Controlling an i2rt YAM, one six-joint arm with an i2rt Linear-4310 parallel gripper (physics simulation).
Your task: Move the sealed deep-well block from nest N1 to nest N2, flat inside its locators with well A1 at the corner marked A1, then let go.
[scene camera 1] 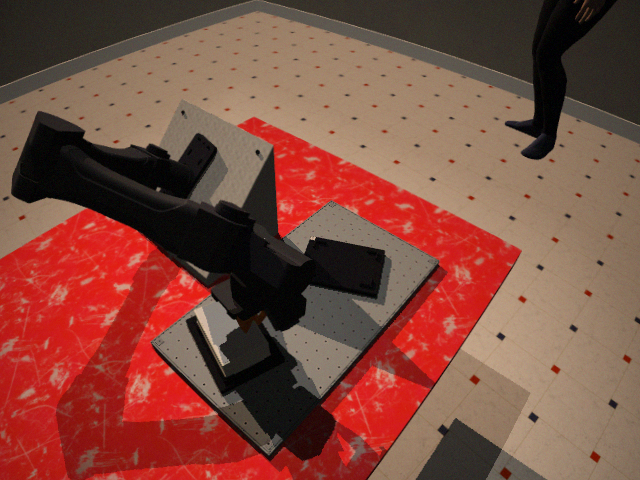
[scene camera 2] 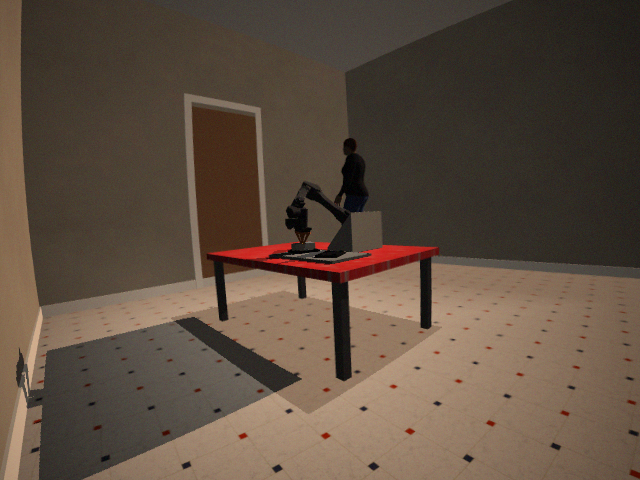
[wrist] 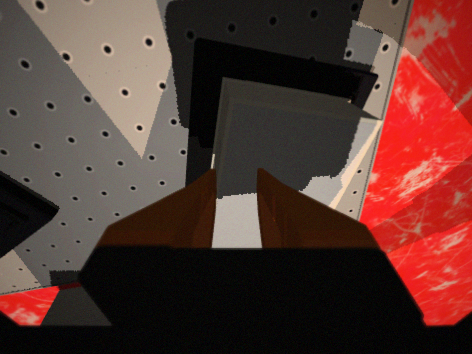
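The gripper (wrist: pixel 236 177) has its grip on a block (scene camera 1: pixel 234 350), and the block is still resting on a black nest (scene camera 1: pixel 276 358).
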